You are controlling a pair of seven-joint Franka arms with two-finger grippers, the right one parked.
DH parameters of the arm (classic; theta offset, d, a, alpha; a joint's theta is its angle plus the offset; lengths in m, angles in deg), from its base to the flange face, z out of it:
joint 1: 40.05 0.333 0 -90
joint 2: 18.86 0 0 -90
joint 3: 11.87 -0.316 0.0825 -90
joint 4: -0.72 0 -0.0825 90
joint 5: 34.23 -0.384 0 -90
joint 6: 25.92 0 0.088 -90
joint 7: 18.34 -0.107 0 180
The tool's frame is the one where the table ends.
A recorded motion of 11 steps. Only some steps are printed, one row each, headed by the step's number.
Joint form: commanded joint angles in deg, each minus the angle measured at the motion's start. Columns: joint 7, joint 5, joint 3, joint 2, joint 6, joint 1, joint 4.
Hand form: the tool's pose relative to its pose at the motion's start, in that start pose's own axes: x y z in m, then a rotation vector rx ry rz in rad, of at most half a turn. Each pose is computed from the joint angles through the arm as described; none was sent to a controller.
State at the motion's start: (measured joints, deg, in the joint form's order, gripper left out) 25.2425 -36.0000 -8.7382 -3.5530 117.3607 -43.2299 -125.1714
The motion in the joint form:
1: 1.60 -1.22 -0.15 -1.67 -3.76 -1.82 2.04
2: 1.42 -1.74 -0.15 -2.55 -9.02 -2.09 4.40
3: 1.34 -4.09 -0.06 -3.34 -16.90 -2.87 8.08
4: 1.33 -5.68 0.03 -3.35 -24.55 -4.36 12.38
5: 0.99 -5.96 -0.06 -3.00 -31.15 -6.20 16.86
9: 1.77 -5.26 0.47 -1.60 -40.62 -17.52 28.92
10: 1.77 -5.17 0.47 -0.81 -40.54 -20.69 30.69
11: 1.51 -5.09 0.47 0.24 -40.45 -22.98 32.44
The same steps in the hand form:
1: -0.0050 0.0169 -0.0246 0.0122 0.0110 0.0167
2: -0.0027 0.0214 -0.0420 0.0439 -0.0071 0.0289
3: -0.0027 0.0296 -0.0655 0.1113 -0.0232 0.0671
4: -0.0066 0.0433 -0.0877 0.1729 -0.0417 0.1019
5: -0.0124 0.0595 -0.1100 0.2110 -0.0622 0.1305
9: -0.0919 0.1554 -0.1791 0.1907 -0.0353 0.2973
10: -0.1182 0.1784 -0.1852 0.1737 -0.0219 0.3509
11: -0.1371 0.1963 -0.1882 0.1603 -0.0135 0.3939

